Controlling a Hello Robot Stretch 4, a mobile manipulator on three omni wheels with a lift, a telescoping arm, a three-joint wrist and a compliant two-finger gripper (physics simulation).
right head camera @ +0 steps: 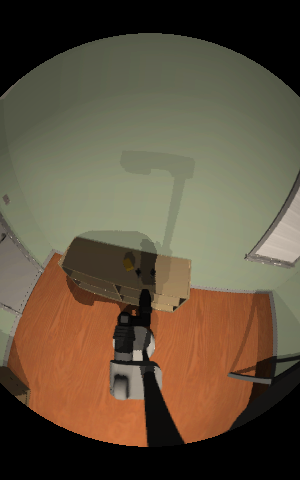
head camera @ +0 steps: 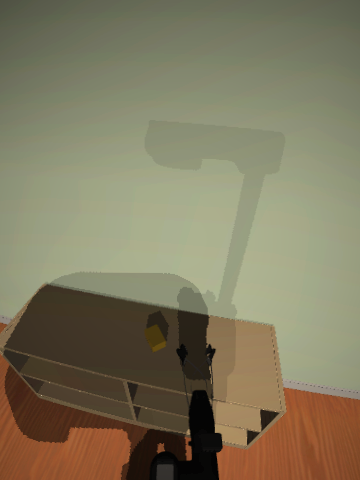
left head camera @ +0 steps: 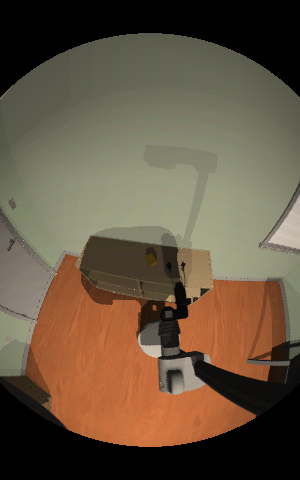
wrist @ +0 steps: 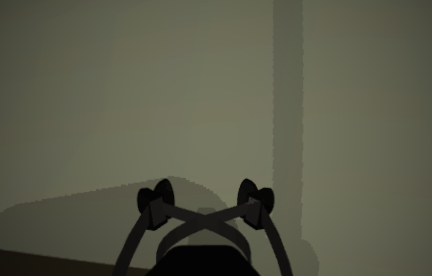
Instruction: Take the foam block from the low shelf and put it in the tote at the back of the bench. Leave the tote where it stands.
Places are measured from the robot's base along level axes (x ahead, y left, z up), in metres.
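Pixels of known places: gripper, between the fingertips: (right head camera: 145,267) (head camera: 195,344) (left head camera: 174,261) (wrist: 206,194); robot's base, origin of its link: (right head camera: 134,342) (left head camera: 157,337).
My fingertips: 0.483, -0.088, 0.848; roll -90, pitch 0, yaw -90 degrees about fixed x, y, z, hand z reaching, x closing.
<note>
Ahead of a thing's pixels: the offset from my fingertips to its middle, as dx, dy, dz. "spot": to the spot under its first point. Level surfaces: height alone.
The yellow foam block {+0.167, +0.142, -0.242} (head camera: 155,338) (left head camera: 151,259) (right head camera: 128,264) lies on the top of the low shelf {dz -0.265} (head camera: 245,360) (left head camera: 196,267) (right head camera: 173,275), left of the middle and in shadow. My gripper (head camera: 196,354) (left head camera: 176,266) (right head camera: 145,273) (wrist: 206,194) is open and empty. In the head view its fingertips show over the shelf top, to the right of the block and apart from it. In the wrist view the fingertips stand in front of the green wall, and the block does not show there. The tote and the bench top do not show in these views.
The green wall (head camera: 100,200) (wrist: 215,125) rises right behind the shelf. The shelf has open compartments facing my base (left head camera: 172,375). In the left head view a door (left head camera: 15,270) stands at the left, a window {spot: +0.101, -1.092, +0.228} (left head camera: 287,225) at the right, and a grey bench leg {spot: -1.097, -1.000, -0.477} (left head camera: 267,362) at the lower right.
</note>
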